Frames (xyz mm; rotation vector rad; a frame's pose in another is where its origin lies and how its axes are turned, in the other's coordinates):
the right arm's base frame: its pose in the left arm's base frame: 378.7 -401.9 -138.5 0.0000 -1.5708 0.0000
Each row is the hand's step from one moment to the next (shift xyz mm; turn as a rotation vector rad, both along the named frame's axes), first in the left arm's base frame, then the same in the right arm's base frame.
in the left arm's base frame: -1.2 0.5 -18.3 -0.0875 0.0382 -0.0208
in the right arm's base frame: -18.3 0.5 1.2 -0.0208 0.0382 0.0875
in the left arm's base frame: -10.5 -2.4 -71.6 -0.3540 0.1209 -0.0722
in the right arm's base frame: -71.6 -2.4 10.5 -0.0722 0.1209 0.3540
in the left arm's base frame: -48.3 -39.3 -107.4 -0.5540 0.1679 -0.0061
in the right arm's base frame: -107.4 -39.3 48.3 -0.0061 0.1679 0.5540
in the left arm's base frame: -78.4 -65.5 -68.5 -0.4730 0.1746 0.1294
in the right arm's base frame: -68.5 -65.5 78.4 0.1294 0.1746 0.4730
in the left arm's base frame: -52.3 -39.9 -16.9 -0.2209 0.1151 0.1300
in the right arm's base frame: -16.9 -39.9 52.3 0.1300 0.1151 0.2209
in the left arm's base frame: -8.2 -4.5 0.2 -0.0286 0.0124 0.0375
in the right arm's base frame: 0.2 -4.5 8.2 0.0375 0.0124 0.0286
